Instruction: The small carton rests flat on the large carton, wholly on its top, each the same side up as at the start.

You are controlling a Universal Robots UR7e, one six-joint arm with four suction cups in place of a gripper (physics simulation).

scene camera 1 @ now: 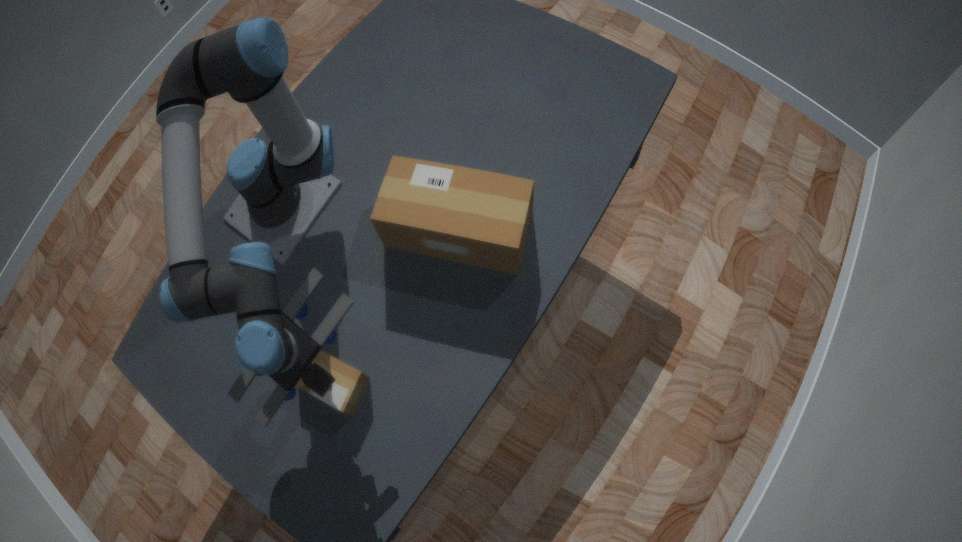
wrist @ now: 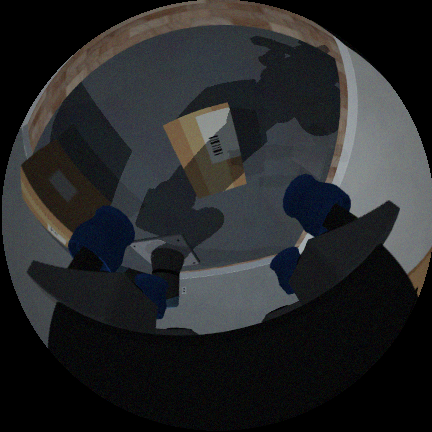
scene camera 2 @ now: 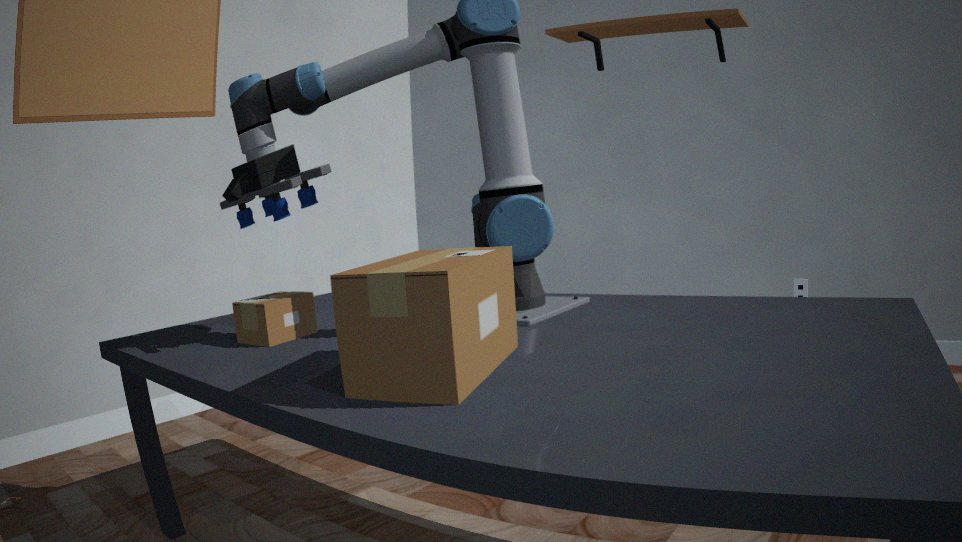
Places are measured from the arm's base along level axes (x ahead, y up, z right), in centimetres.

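Pixels of known places: hand at its tool point: (wrist: 214, 251) (scene camera 2: 277, 215); arm's base at its link origin: (scene camera 1: 274, 200) (wrist: 167, 256).
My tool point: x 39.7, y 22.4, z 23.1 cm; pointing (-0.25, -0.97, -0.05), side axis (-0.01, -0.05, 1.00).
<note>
For each thing: its top centre in the pictures, then the offset to it from my tool point. Level surfaces: height alone.
- small carton at its top centre: (wrist: 209, 155) (scene camera 2: 272, 297) (scene camera 1: 322, 376) dx +2.3, dy -15.4, dz +0.9 cm
- large carton at its top centre: (scene camera 2: 430, 258) (scene camera 1: 451, 198) (wrist: 44, 217) dx +3.4, dy -7.9, dz -43.3 cm
- table at its surface level: dy -23.3 cm
The small carton (scene camera 1: 346, 370) (scene camera 2: 278, 323) (wrist: 189, 145) stands on the dark table with its taped, barcode-labelled top up, apart from the large carton. In scene camera 1 the gripper's body hides part of it. The large carton (scene camera 1: 457, 201) (scene camera 2: 397, 350) (wrist: 82, 200) stands near the middle of the table, its taped, labelled top up and bare. My gripper (scene camera 1: 295, 352) (scene camera 2: 274, 207) (wrist: 215, 250) is open: its four blue suction cups point down and hold nothing. It hangs well above the table over the small carton's area, with a clear gap below the cups.
The table (scene camera 1: 471, 87) (scene camera 2: 706, 403) (wrist: 150, 65) carries the arm's base plate (scene camera 1: 306, 218) (scene camera 2: 555, 307) (wrist: 186, 245), beside the large carton. A wall shelf (scene camera 2: 646, 25) and a brown board (scene camera 2: 117, 60) are on the walls. Arm and carton shadows fall across the table.
</note>
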